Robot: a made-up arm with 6 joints. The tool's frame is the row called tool. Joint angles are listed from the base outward.
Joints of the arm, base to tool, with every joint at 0 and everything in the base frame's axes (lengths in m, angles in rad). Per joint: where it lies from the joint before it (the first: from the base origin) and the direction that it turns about. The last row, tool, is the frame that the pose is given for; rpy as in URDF.
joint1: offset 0.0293 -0.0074 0.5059 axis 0 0 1
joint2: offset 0.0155 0.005 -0.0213 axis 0 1 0
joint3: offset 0.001 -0.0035 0.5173 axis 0 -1 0
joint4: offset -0.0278 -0.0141 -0.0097 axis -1 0 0
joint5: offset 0.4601 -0.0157 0.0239 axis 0 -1 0
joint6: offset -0.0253 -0.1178 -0.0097 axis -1 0 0
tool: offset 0.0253 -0.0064 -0.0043 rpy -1.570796 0 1.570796
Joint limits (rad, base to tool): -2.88..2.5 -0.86..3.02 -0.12..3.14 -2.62..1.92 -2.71..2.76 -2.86..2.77
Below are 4 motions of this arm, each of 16 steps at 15 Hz.
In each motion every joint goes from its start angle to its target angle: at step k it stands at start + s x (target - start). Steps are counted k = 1, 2, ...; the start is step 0. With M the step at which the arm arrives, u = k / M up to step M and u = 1 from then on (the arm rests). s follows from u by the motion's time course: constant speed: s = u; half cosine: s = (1 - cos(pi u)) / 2; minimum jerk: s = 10 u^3 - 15 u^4 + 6 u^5.
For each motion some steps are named. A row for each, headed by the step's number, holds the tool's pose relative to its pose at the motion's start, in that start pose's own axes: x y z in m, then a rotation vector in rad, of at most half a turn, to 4 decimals.
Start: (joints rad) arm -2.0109 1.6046 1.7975 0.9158 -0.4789 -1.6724
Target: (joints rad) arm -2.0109 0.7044 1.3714 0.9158 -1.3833 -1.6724
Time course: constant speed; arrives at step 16
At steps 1, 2, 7, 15, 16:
1: 0.0266 -0.0300 0.0100 -0.0243 0.0362 -0.0114
2: 0.0525 -0.0602 0.0218 -0.0480 0.0724 -0.0240
7: 0.1678 -0.2115 0.1072 -0.1551 0.2540 -0.1033
15: 0.2905 -0.4368 0.3241 -0.2771 0.5430 -0.2797
16: 0.2996 -0.4620 0.3569 -0.2873 0.5787 -0.3053

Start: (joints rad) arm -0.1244 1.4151 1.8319 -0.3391 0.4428 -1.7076
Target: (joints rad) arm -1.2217 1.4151 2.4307 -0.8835 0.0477 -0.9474
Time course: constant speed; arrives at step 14
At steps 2, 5, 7, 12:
2: 0.1042 -0.1072 -0.0118 -0.0875 -0.0823 0.1410
5: 0.2802 -0.2398 0.0009 -0.2021 -0.1951 0.3532
7: 0.4059 -0.3058 0.0279 -0.2674 -0.2629 0.4973
12: 0.7231 -0.3815 0.1471 -0.3931 -0.4028 0.8786

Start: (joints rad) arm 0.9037 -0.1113 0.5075 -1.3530 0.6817 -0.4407
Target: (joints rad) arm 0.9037 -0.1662 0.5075 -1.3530 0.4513 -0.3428
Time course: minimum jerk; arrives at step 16
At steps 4, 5, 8, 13, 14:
4: 0.0042 0.0000 0.0012 0.0223 0.0056 0.0067
5: 0.0073 -0.0001 0.0021 0.0389 0.0095 0.0117
8: 0.0202 -0.0004 0.0061 0.1087 0.0243 0.0332
13: 0.0384 -0.0012 0.0119 0.2084 0.0402 0.0651
14: 0.0398 -0.0013 0.0123 0.2157 0.0411 0.0675

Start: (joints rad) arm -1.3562 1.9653 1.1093 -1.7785 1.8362 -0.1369
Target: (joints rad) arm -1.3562 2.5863 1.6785 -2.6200 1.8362 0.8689
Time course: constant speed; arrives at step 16
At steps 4, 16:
4: -0.0844 0.0104 0.0202 -0.0063 0.2005 0.3177
16: -0.3020 -0.0207 0.0538 0.2740 0.8083 1.2103

